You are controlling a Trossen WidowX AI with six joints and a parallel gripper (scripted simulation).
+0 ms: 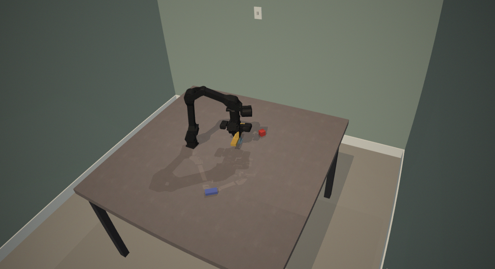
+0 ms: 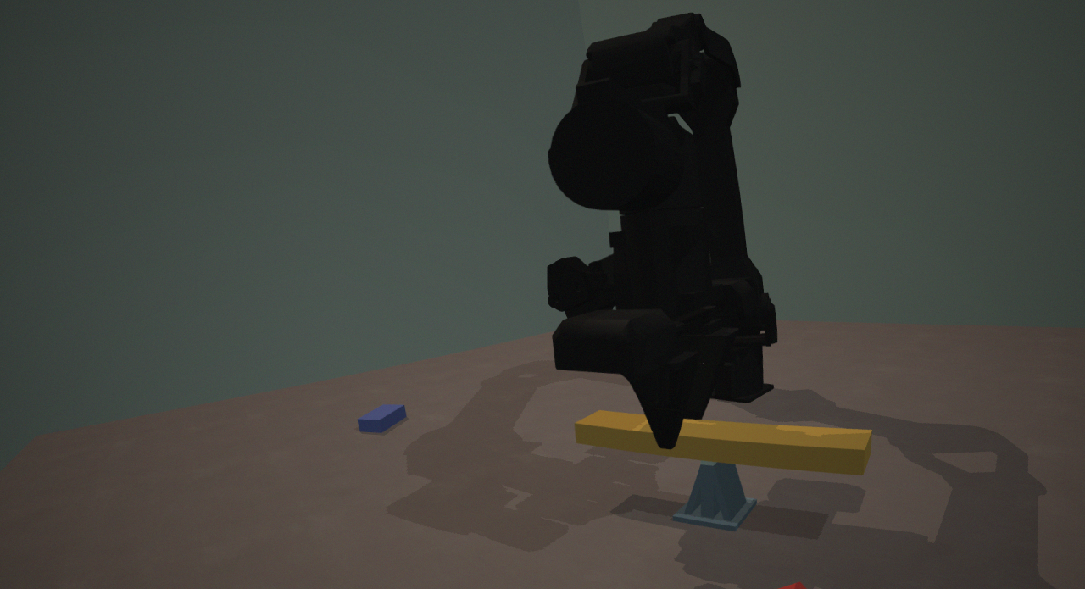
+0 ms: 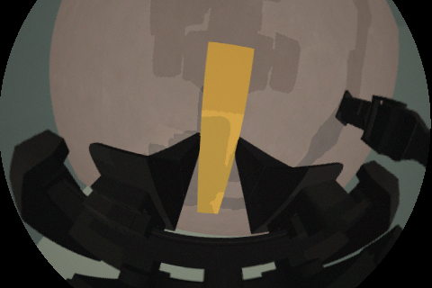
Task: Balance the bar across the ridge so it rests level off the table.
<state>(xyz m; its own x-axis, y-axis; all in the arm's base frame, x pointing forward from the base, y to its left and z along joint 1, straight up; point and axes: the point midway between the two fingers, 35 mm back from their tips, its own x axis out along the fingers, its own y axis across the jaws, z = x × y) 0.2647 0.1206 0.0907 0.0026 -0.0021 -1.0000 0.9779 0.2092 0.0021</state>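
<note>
Now: the yellow bar 1 cm behind my gripper tip and 3 cm to the left of it. The rest, counted from my gripper tip: blue block (6 cm ahead, 41 cm to the right, 5 cm below); then red cube (10 cm ahead, 15 cm to the left, 4 cm below).
</note>
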